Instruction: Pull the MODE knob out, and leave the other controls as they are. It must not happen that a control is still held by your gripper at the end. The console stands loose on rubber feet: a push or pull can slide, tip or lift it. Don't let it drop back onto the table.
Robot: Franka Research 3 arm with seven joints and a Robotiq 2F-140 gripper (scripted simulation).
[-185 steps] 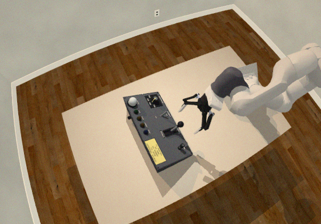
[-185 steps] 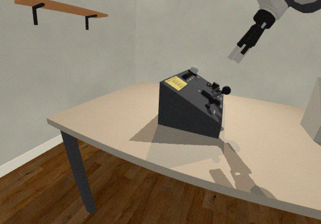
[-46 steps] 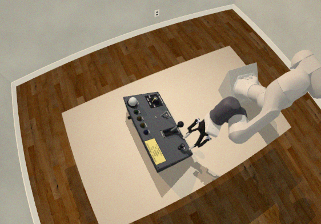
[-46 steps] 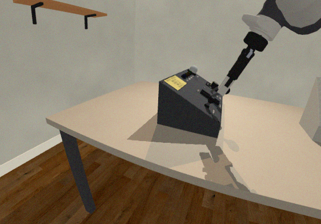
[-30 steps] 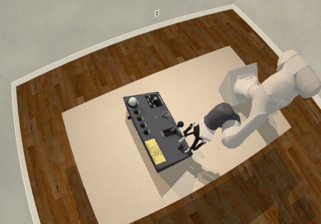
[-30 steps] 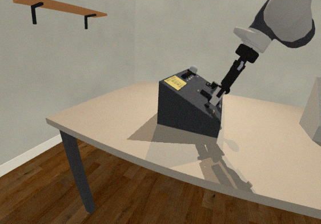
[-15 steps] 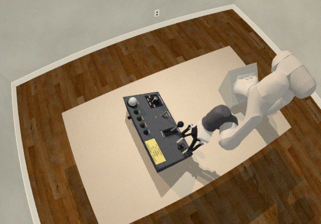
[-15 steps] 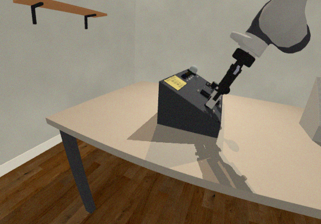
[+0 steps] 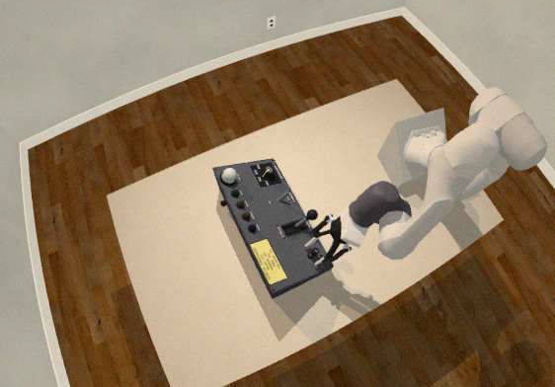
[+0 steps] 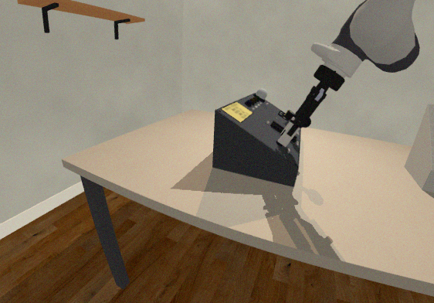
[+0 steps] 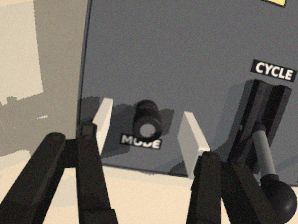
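My hand is 2 cm above the black mode knob and 1 cm short of it. Also, from my hand: cycle lever: 12 cm to the right, 1 cm below, 1 cm behind; then dark grey console: 18 cm to the right, 5 cm ahead, 4 cm below; then check toggle: 24 cm to the right, 3 cm below, 2 cm ahead.
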